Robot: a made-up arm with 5 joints. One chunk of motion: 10 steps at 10 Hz.
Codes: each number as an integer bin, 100 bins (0 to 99) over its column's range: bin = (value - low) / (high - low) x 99, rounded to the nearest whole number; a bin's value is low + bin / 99 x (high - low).
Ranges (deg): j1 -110..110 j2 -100.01..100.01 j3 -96.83..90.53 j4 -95.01..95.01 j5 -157.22..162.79
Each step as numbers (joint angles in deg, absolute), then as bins.
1 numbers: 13.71 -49.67 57.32 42.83 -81.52
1 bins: 56 25 81 72 23
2 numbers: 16.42 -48.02 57.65 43.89 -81.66
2 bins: 57 26 82 72 23
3 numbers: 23.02 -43.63 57.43 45.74 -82.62
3 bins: 60 28 82 73 23
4 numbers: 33.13 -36.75 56.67 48.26 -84.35
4 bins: 64 31 81 75 23
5 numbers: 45.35 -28.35 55.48 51.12 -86.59
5 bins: 70 35 80 76 22
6 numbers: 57.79 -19.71 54.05 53.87 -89.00
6 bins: 76 40 80 78 21
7 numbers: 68.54 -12.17 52.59 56.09 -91.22
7 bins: 80 43 79 79 20
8 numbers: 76.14 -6.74 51.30 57.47 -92.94
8 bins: 84 46 78 79 20
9 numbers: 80.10 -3.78 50.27 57.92 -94.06
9 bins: 86 48 78 80 20
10 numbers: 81.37 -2.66 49.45 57.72 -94.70
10 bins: 86 48 77 80 19
